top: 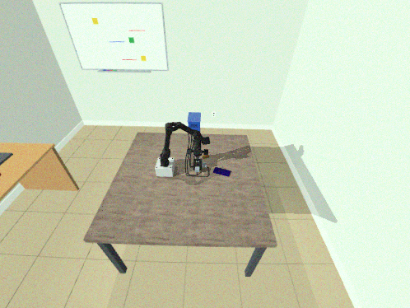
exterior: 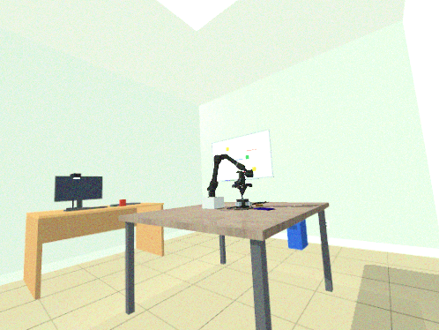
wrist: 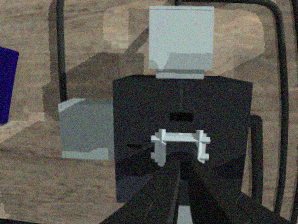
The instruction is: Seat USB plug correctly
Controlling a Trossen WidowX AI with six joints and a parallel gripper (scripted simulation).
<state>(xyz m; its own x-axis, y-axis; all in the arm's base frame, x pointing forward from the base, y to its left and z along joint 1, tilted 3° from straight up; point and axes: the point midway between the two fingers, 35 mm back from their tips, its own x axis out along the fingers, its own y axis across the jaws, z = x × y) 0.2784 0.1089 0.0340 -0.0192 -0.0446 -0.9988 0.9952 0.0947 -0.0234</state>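
The metal USB plug lies 20 mm below my gripper tip. The rest, counted from my gripper tip: purple flat object: 230 mm ahead, 100 mm below, 20 mm to the right.
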